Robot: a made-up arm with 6 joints. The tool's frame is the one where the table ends. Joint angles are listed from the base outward.
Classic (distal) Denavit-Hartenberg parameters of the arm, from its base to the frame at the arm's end. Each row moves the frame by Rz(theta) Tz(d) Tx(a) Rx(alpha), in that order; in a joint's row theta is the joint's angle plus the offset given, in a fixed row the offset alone. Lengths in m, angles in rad.
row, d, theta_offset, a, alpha
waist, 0.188, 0, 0, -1.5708
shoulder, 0, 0.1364, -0.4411, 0
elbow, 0, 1.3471, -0.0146, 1.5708
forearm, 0.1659, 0, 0, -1.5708
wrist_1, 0, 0, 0.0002, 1.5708
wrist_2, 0.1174, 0, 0, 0
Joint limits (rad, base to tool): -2.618..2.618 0..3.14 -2.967..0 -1.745..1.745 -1.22..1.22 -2.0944..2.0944
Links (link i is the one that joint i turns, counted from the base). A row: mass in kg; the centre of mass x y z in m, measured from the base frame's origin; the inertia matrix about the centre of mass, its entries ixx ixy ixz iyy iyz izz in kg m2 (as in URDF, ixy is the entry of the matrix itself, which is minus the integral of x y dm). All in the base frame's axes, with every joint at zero. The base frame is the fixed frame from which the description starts. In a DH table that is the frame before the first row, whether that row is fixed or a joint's. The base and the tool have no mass.
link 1: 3.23; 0.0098 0.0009 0.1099; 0.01 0 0 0.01 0 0.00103
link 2: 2.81; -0.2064 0.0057 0.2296; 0.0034 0 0.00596 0.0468 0 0.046
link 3: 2.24; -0.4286 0.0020 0.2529; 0.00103 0 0 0.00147 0 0.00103
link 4: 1.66; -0.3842 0.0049 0.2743; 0.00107 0 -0.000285 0.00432 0 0.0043
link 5: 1.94; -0.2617 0.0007 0.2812; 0.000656 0 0 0.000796 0 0.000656
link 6: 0.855; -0.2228 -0.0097 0.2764; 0.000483 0 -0.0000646 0.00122 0 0.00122
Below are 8 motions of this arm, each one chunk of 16 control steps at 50 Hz.
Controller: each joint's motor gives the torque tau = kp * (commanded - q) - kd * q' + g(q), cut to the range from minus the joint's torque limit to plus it. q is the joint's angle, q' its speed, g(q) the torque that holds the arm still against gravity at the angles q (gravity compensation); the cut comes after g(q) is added. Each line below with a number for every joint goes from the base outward.
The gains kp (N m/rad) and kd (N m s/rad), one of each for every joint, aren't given. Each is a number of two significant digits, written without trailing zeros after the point. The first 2 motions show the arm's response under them.
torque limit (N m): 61 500 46 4.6 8.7 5.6
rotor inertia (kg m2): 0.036 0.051 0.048 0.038 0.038 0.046
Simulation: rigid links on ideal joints. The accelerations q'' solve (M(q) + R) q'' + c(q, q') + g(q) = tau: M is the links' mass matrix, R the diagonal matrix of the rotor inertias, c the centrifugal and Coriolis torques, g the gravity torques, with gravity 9.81 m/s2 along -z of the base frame. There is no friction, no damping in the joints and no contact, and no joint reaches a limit. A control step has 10 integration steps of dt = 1/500 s. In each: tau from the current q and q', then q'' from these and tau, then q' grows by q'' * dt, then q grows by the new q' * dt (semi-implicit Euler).
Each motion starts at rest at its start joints. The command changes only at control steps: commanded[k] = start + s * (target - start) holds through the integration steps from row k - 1 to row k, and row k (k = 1, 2, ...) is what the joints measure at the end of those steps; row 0 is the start. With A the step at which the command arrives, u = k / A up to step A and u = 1 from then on. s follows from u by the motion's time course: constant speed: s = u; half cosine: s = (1 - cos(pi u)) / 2; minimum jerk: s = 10 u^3 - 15 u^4 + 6 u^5; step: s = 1 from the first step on.
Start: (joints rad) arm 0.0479 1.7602 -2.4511 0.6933 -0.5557 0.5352
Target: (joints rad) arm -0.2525 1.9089 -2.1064 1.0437 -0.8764 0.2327
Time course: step
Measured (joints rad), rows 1 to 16:
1: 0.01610 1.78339 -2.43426 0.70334 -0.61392 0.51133
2: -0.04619 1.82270 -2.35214 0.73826 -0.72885 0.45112
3: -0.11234 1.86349 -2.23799 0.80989 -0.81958 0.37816
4: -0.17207 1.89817 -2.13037 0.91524 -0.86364 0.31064
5: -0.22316 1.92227 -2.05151 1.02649 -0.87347 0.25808
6: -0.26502 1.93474 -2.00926 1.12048 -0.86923 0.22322
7: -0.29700 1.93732 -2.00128 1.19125 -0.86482 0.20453
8: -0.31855 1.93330 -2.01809 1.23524 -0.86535 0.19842
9: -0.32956 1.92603 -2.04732 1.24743 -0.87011 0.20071
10: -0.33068 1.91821 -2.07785 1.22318 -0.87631 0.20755
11: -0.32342 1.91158 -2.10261 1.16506 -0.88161 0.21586
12: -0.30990 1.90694 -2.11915 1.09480 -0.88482 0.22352
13: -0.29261 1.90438 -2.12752 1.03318 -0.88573 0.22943
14: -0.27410 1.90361 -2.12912 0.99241 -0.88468 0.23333
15: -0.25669 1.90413 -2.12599 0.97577 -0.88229 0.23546
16: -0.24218 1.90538 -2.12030 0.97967 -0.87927 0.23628
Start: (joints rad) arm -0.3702 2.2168 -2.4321 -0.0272 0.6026 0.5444
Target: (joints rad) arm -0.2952 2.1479 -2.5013 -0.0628 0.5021 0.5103
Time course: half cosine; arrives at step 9
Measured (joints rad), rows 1 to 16:
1: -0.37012 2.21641 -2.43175 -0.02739 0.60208 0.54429
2: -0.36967 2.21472 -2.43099 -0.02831 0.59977 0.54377
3: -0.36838 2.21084 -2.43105 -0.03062 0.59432 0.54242
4: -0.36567 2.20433 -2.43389 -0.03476 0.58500 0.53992
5: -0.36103 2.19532 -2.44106 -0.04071 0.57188 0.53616
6: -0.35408 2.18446 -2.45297 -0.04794 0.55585 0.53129
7: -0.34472 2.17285 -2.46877 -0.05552 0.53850 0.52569
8: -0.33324 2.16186 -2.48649 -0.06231 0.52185 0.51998
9: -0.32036 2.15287 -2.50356 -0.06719 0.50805 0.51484
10: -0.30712 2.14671 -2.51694 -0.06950 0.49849 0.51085
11: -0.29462 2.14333 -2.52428 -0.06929 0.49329 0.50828
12: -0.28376 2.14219 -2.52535 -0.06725 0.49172 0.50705
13: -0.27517 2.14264 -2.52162 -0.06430 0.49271 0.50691
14: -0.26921 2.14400 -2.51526 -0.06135 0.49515 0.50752
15: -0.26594 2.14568 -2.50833 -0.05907 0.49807 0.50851
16: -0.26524 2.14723 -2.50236 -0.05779 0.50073 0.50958
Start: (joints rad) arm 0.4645 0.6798 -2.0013 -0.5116 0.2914 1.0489
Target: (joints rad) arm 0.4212 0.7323 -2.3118 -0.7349 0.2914 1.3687
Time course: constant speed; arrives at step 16
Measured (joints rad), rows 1 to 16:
1: 0.46434 0.68095 -2.00642 -0.51350 0.29212 1.05116
2: 0.46380 0.68339 -2.01847 -0.51964 0.29314 1.05800
3: 0.46271 0.68644 -2.03534 -0.53059 0.29375 1.06984
4: 0.46100 0.68963 -2.05482 -0.54553 0.29372 1.08597
5: 0.45869 0.69275 -2.07542 -0.56291 0.29323 1.10519
6: 0.45584 0.69579 -2.09628 -0.58106 0.29255 1.12625
7: 0.45258 0.69883 -2.11695 -0.59870 0.29192 1.14814
8: 0.44904 0.70190 -2.13725 -0.61508 0.29144 1.17013
9: 0.44536 0.70505 -2.15714 -0.63001 0.29114 1.19181
10: 0.44168 0.70827 -2.17668 -0.64374 0.29100 1.21301
11: 0.43809 0.71156 -2.19597 -0.65671 0.29098 1.23373
12: 0.43467 0.71489 -2.21511 -0.66942 0.29102 1.25405
13: 0.43146 0.71823 -2.23422 -0.68226 0.29109 1.27410
14: 0.42848 0.72157 -2.25336 -0.69546 0.29117 1.29398
15: 0.42571 0.72490 -2.27257 -0.70909 0.29123 1.31379
16: 0.42311 0.72822 -2.29187 -0.72308 0.29128 1.33360

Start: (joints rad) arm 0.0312 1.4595 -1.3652 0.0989 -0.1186 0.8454
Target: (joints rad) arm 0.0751 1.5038 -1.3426 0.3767 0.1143 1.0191
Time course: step
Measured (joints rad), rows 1 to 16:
1: 0.03992 1.46841 -1.37135 0.12369 -0.07658 0.86382
2: 0.05385 1.48274 -1.37199 0.19211 -0.00138 0.90211
3: 0.06536 1.49469 -1.36112 0.28320 0.06375 0.94504
4: 0.07304 1.50232 -1.34526 0.36684 0.10585 0.98305
5: 0.07740 1.50612 -1.33215 0.42466 0.12674 1.01141
6: 0.07918 1.50730 -1.32579 0.45095 0.13298 1.02912
7: 0.07917 1.50699 -1.32607 0.44980 0.13110 1.03750
8: 0.07817 1.50606 -1.33057 0.43081 0.12591 1.03898
9: 0.07686 1.50503 -1.33643 0.40478 0.12039 1.03621
10: 0.07572 1.50419 -1.34152 0.38060 0.11602 1.03147
11: 0.07494 1.50363 -1.34478 0.36366 0.11327 1.02645
12: 0.07456 1.50335 -1.34612 0.35574 0.11204 1.02218
13: 0.07449 1.50331 -1.34599 0.35573 0.11192 1.01913
14: 0.07459 1.50341 -1.34504 0.36095 0.11244 1.01735
15: 0.07477 1.50356 -1.34386 0.36832 0.11319 1.01666
16: 0.07494 1.50371 -1.34286 0.37527 0.11389 1.01672

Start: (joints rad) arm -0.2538 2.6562 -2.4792 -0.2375 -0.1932 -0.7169
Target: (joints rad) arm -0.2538 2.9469 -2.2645 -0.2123 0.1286 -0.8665
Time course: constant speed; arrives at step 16
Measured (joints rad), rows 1 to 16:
1: -0.25378 2.65975 -2.48361 -0.23703 -0.19062 -0.71815
2: -0.25373 2.66833 -2.48755 -0.23590 -0.18333 -0.72187
3: -0.25366 2.68125 -2.48498 -0.23427 -0.17083 -0.72814
4: -0.25357 2.69753 -2.47411 -0.23243 -0.15351 -0.73636
5: -0.25349 2.71620 -2.45631 -0.23056 -0.13240 -0.74576
6: -0.25341 2.73627 -2.43436 -0.22881 -0.10886 -0.75563
7: -0.25335 2.75691 -2.41111 -0.22721 -0.08430 -0.76551
8: -0.25332 2.77743 -2.38883 -0.22572 -0.05988 -0.77517
9: -0.25332 2.79742 -2.36887 -0.22429 -0.03638 -0.78459
10: -0.25334 2.81670 -2.35174 -0.22284 -0.01416 -0.79382
11: -0.25339 2.83530 -2.33723 -0.22135 0.00679 -0.80299
12: -0.25345 2.85335 -2.32471 -0.21982 0.02672 -0.81218
13: -0.25353 2.87106 -2.31335 -0.21824 0.04597 -0.82146
14: -0.25362 2.88863 -2.30237 -0.21666 0.06495 -0.83084
15: -0.25371 2.90623 -2.29119 -0.21507 0.08394 -0.84030
16: -0.25380 2.92396 -2.27943 -0.21349 0.10316 -0.84981

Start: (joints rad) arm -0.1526 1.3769 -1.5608 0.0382 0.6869 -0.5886
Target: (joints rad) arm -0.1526 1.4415 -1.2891 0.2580 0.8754 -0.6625
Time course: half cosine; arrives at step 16
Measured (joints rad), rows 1 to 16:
1: -0.15261 1.37699 -1.56044 0.03849 0.68718 -0.58869
2: -0.15264 1.37744 -1.55861 0.03999 0.68855 -0.58914
3: -0.15270 1.37858 -1.55377 0.04397 0.69199 -0.59030
4: -0.15277 1.38070 -1.54458 0.05159 0.69830 -0.59245
5: -0.15284 1.38396 -1.53034 0.06353 0.70787 -0.59574
6: -0.15289 1.38838 -1.51103 0.07985 0.72066 -0.60019
7: -0.15291 1.39382 -1.48731 0.10000 0.73626 -0.60569
8: -0.15290 1.40004 -1.46030 0.12298 0.75400 -0.61204
9: -0.15285 1.40673 -1.43140 0.14748 0.77306 -0.61898
10: -0.15278 1.41353 -1.40210 0.17216 0.79253 -0.62623
11: -0.15268 1.42012 -1.37380 0.19574 0.81155 -0.63350
12: -0.15258 1.42620 -1.34777 0.21712 0.82931 -0.64048
13: -0.15248 1.43153 -1.32505 0.23545 0.84509 -0.64690
14: -0.15238 1.43593 -1.30647 0.25008 0.85830 -0.65252
15: -0.15230 1.43925 -1.29263 0.26058 0.86846 -0.65712
16: -0.15223 1.44141 -1.28397 0.26668 0.87520 -0.66051

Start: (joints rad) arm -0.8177 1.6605 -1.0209 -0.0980 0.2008 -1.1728
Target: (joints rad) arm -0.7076 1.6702 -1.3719 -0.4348 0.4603 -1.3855
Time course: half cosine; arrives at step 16
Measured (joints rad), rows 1 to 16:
1: -0.81757 1.66054 -1.02154 -0.09846 0.20148 -1.17300
2: -0.81693 1.66069 -1.02460 -0.10079 0.20446 -1.17405
3: -0.81523 1.66102 -1.03212 -0.10700 0.21122 -1.17683
4: -0.81198 1.66153 -1.04555 -0.11883 0.22235 -1.18221
5: -0.80686 1.66221 -1.06536 -0.13731 0.23765 -1.19078
6: -0.79979 1.66301 -1.09113 -0.16246 0.25646 -1.20281
7: -0.79092 1.66390 -1.12179 -0.19340 0.27794 -1.21817
8: -0.78058 1.66483 -1.15586 -0.22856 0.30122 -1.23639
9: -0.76922 1.66576 -1.19175 -0.26598 0.32545 -1.25675
10: -0.75738 1.66662 -1.22781 -0.30362 0.34979 -1.27837
11: -0.74562 1.66740 -1.26255 -0.33956 0.37339 -1.30026
12: -0.73447 1.66806 -1.29459 -0.37219 0.39539 -1.32146
13: -0.72442 1.66858 -1.32272 -0.40022 0.41498 -1.34103
14: -0.71591 1.66895 -1.34592 -0.42268 0.43140 -1.35817
15: -0.70927 1.66916 -1.36336 -0.43888 0.44399 -1.37219
16: -0.70476 1.66923 -1.37439 -0.44838 0.45224 -1.38254

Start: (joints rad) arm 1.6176 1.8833 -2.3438 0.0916 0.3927 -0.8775
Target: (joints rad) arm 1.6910 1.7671 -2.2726 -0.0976 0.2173 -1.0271
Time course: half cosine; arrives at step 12
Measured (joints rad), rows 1 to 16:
1: 1.61769 1.88284 -2.34274 0.09112 0.39210 -0.87777
2: 1.61817 1.88089 -2.33882 0.08869 0.38948 -0.87911
3: 1.61953 1.87655 -2.33155 0.08241 0.38340 -0.88259
4: 1.62228 1.86937 -2.32193 0.07072 0.37301 -0.88914
5: 1.62688 1.85933 -2.31153 0.05301 0.35814 -0.89929
6: 1.63360 1.84682 -2.30186 0.02983 0.33928 -0.91306
7: 1.64245 1.83255 -2.29399 0.00270 0.31745 -0.92994
8: 1.65310 1.81744 -2.28846 -0.02611 0.29410 -0.94896
9: 1.66485 1.80257 -2.28539 -0.05407 0.27089 -0.96884
10: 1.67667 1.78904 -2.28459 -0.07871 0.24954 -0.98814
11: 1.68733 1.77785 -2.28570 -0.09796 0.23167 -1.00538
12: 1.69565 1.76985 -2.28835 -0.11029 0.21869 -1.01922
13: 1.70083 1.76520 -2.29111 -0.11535 0.21103 -1.02885
14: 1.70279 1.76318 -2.29187 -0.11436 0.20790 -1.03432
15: 1.70213 1.76291 -2.28977 -0.10962 0.20795 -1.03635
16: 1.69978 1.76366 -2.28545 -0.10356 0.20987 -1.03597

